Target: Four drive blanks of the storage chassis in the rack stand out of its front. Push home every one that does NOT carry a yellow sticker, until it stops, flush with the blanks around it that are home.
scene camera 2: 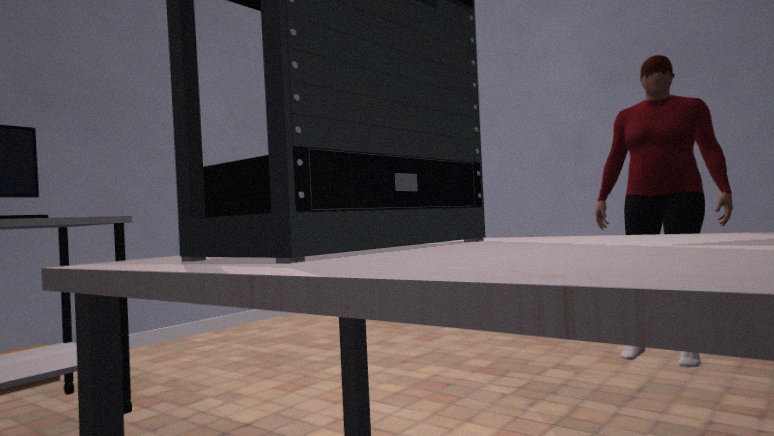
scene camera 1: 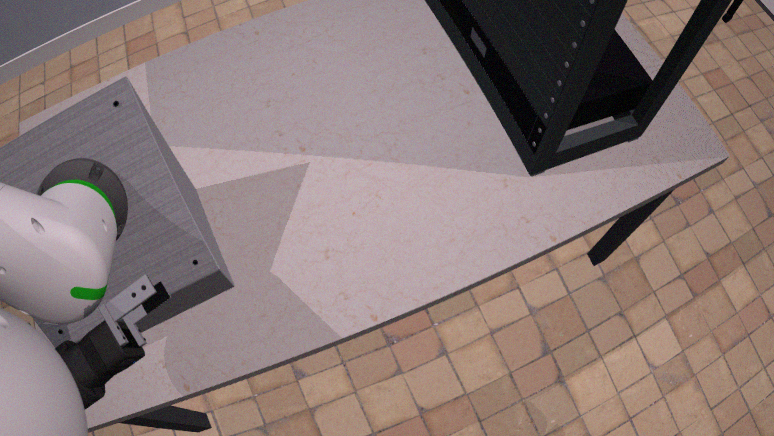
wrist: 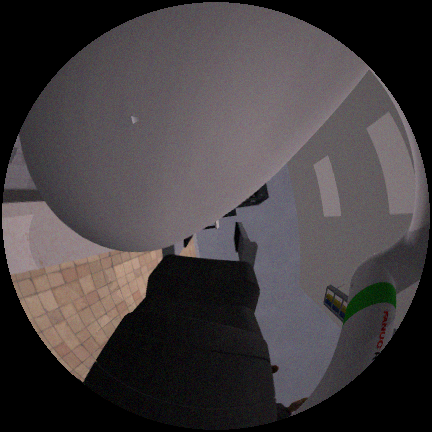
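Pixels of known places: gripper, fingertip midpoint: point(scene camera 1: 159, 286) point(wrist: 213, 228); arm's base, origin of the base link: point(scene camera 1: 82, 206).
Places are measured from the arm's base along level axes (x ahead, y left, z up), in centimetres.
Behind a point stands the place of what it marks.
Note:
The dark rack point(scene camera 1: 590, 59) @[x 74.9, y -12.9, z 9.8 cm] point(scene camera 2: 278, 135) @[x 77.0, y 37.4, z -7.1 cm] stands on the table, cut off by the upper edge in both scene views. Plain dark panels point(scene camera 2: 379, 86) @[x 74.3, y 18.1, z 2.2 cm] fill its front above a black unit point(scene camera 2: 352, 181) @[x 74.6, y 25.4, z -13.3 cm] with a light grey label. The drive blanks and a yellow sticker cannot be made out in these views. My gripper point(scene camera 1: 151, 318) point(wrist: 213, 228) @[x 13.3, y -22.2, z 11.4 cm] is open and empty, beside the near corner of the grey pedestal and far from the rack. In the wrist view the white arm hides part of one finger.
The arm stands on a grey pedestal point(scene camera 1: 157, 227) @[x 9.6, y -4.7, z -6.7 cm] on the light stone table point(scene camera 1: 411, 227) @[x 48.4, y -13.2, z -24.6 cm] point(scene camera 2: 541, 265) @[x 41.2, y 35.7, z -24.6 cm]. In the wrist view a large white arm link point(wrist: 165, 130) is very close to the gripper. A person in red point(scene camera 2: 660, 146) stands beyond the table. A side table point(scene camera 2: 81, 220) is at left.

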